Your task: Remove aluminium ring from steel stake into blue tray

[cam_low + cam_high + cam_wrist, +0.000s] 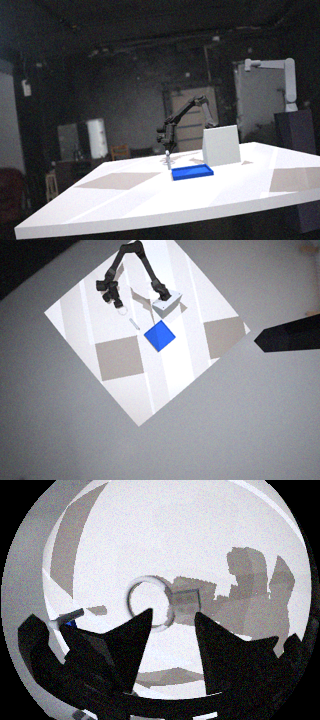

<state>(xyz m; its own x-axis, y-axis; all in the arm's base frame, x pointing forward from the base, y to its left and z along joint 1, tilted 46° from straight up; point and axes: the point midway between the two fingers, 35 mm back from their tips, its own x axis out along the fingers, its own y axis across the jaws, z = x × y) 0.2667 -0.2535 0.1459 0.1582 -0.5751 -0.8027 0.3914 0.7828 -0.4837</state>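
Now: gripper tip 10 mm short of the aluminium ring, 40 mm to the right of it and 40 mm above it. The rest, counted from my gripper tip: blue tray: 60 mm behind, 420 mm to the left, 40 mm below.
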